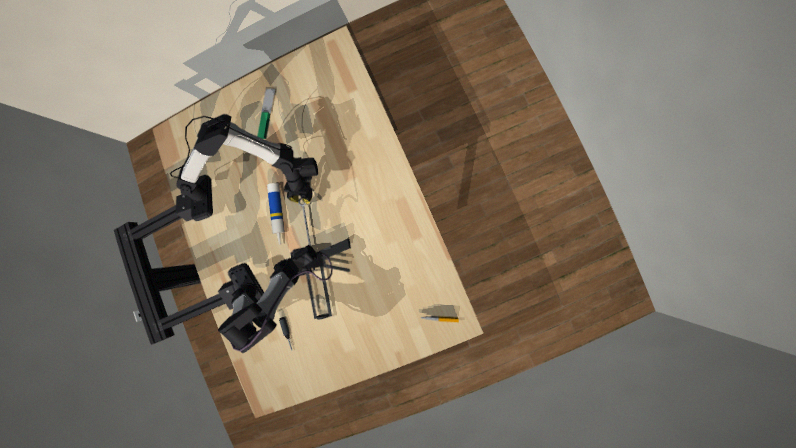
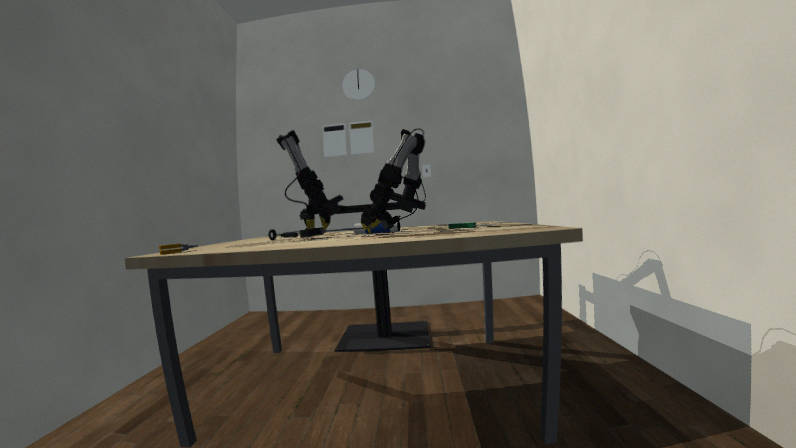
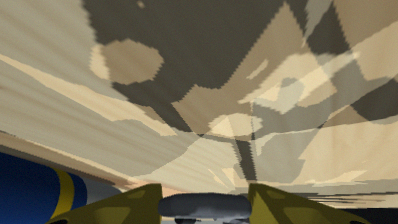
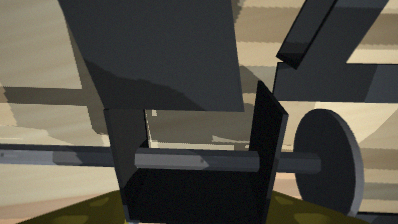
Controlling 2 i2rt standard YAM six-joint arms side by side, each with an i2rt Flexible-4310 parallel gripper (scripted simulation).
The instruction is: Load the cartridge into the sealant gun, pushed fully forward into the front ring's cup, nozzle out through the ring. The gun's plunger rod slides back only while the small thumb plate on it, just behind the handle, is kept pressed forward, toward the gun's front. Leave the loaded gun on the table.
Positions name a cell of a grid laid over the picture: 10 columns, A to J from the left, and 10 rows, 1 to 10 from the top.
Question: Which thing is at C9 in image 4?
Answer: The right gripper.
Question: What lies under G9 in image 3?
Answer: The left gripper.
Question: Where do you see a sealant gun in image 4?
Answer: D3
